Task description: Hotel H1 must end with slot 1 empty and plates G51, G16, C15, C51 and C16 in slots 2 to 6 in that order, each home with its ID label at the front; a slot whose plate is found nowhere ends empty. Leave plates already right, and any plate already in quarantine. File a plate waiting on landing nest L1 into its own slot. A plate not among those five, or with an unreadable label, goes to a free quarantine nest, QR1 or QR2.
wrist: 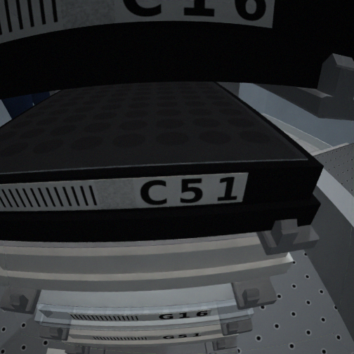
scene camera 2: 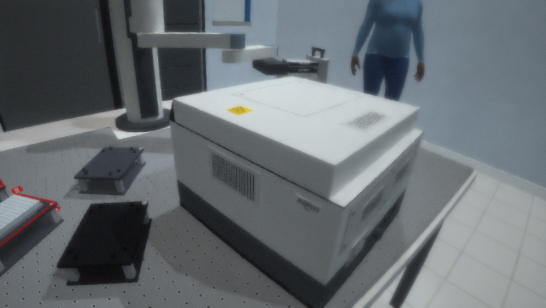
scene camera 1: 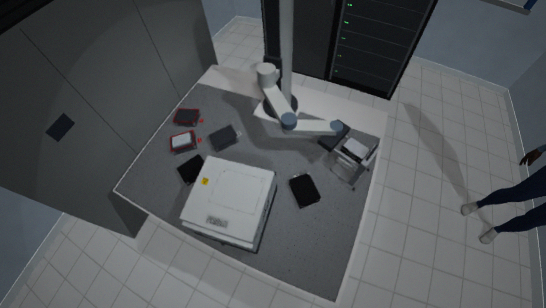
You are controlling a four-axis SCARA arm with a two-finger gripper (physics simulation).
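Pixels of known places: gripper, fingertip midpoint: [scene camera 2: 304, 73]; arm's base, link origin: [scene camera 2: 146, 121].
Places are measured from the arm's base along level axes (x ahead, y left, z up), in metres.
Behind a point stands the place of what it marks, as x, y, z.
Hotel H1 [scene camera 1: 345, 171] {0.345, 0.562, 0.020} [scene camera 2: 322, 70] {0.414, 0.602, 0.226} stands at the right. In the wrist view, plate C16 [wrist: 150, 60] is at the top, black plate C51 [wrist: 287, 187] is below it, and clear plates G16 [wrist: 185, 315] and G51 [wrist: 182, 336] are lower; their labels face the front. Between C51 and G16 is a pale plate [wrist: 140, 261] with no label on its front face. It sits raised off its support tabs, close under C51. My gripper [scene camera 1: 342, 143] [scene camera 2: 285, 67] reaches into the hotel and is shut on this pale plate; its fingertips are hidden.
A white instrument [scene camera 1: 227, 197] {0.812, 0.090, 0.267} [scene camera 2: 280, 150] {0.917, -0.076, 0.256} fills the middle front. A black nest [scene camera 1: 304, 190] {0.565, 0.380, 0.063} stands between it and the hotel. Left are two dark nests [scene camera 1: 224, 137] {0.428, -0.200, 0.063} [scene camera 1: 191, 169] {0.704, -0.274, 0.062}, a red-rimmed nest [scene camera 1: 186, 116] {0.374, -0.549, 0.063} with a dark top, and another holding a white plate [scene camera 1: 183, 140] {0.556, -0.435, 0.077} [scene camera 2: 17, 212] {0.564, -0.425, 0.077}.
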